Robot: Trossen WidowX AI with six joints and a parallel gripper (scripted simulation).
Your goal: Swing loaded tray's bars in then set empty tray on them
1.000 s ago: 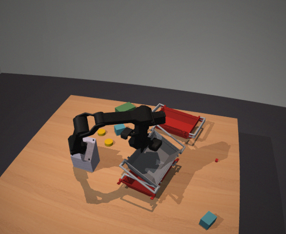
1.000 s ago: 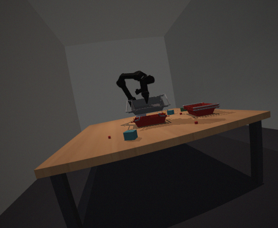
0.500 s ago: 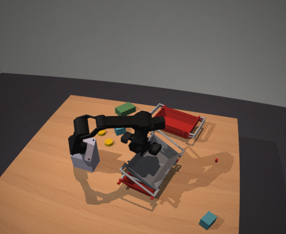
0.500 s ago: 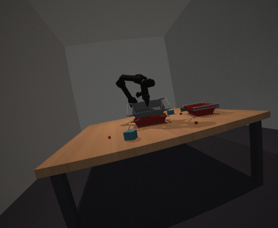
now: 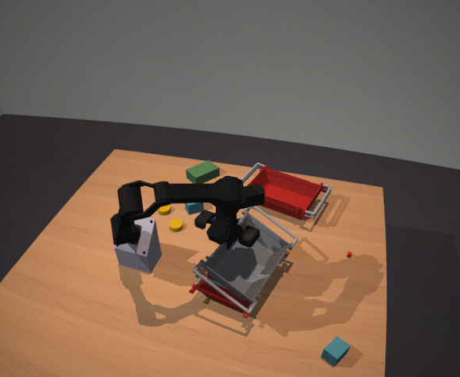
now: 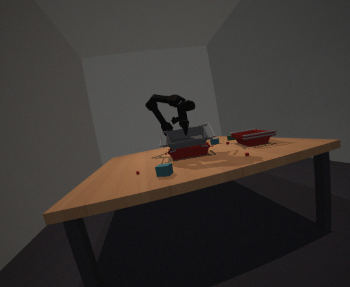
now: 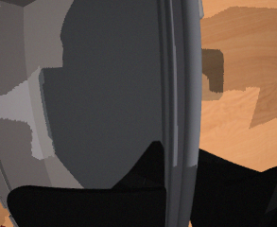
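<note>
The grey tray lies 8 cm ahead of my gripper tip and 1 cm to the right of it. Also, from my gripper tip: tiny red cube: 38 cm ahead, 20 cm to the left, 13 cm below; green block: 28 cm behind, 51 cm to the left, 11 cm below.
</note>
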